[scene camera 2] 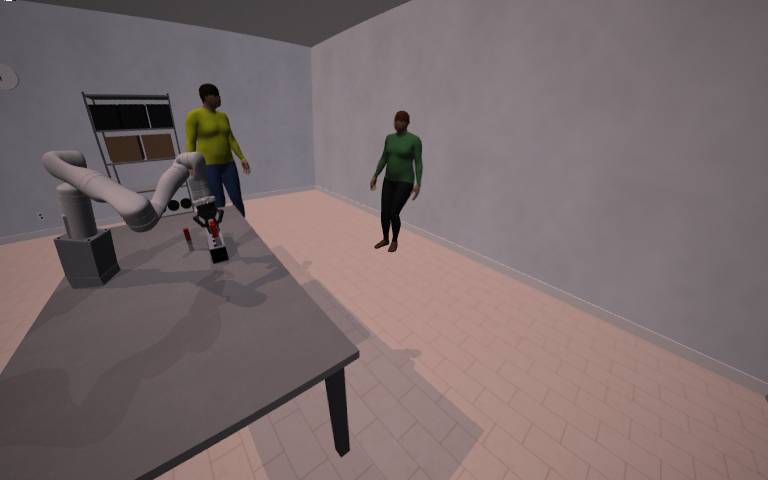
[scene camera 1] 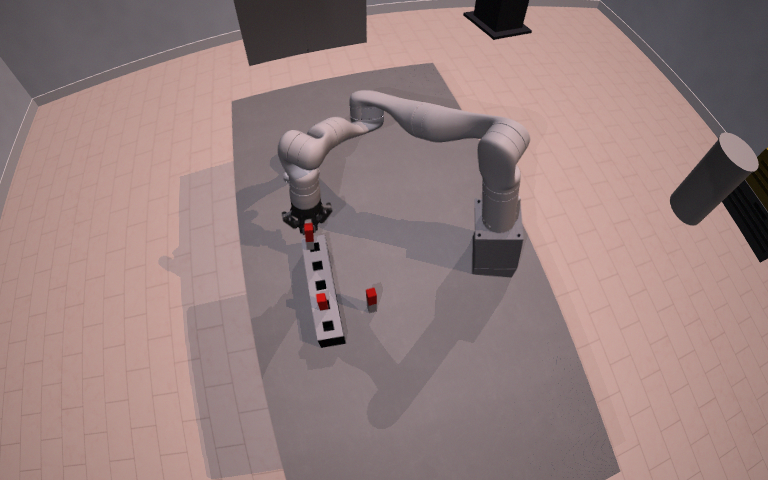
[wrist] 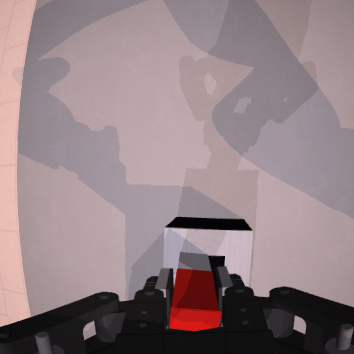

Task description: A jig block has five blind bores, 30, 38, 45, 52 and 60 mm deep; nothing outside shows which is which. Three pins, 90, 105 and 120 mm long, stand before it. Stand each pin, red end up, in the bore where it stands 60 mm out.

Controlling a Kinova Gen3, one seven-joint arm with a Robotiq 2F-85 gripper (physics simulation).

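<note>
The long pale jig block lies on the table with its square bores in a row. My gripper is over its far end in scene camera 1, shut on a red-ended pin, upright with the red end up. Its grey lower part shows above the block beside a dark bore opening; whether its tip is in the bore cannot be told. A second pin stands red end up in the bore second from the near end. A third pin stands upright on the table, right of the block.
The arm's base is bolted to the grey table, right of the block in scene camera 1. Two people, one in yellow and one in green, stand beyond the table. A shelf rack is behind.
</note>
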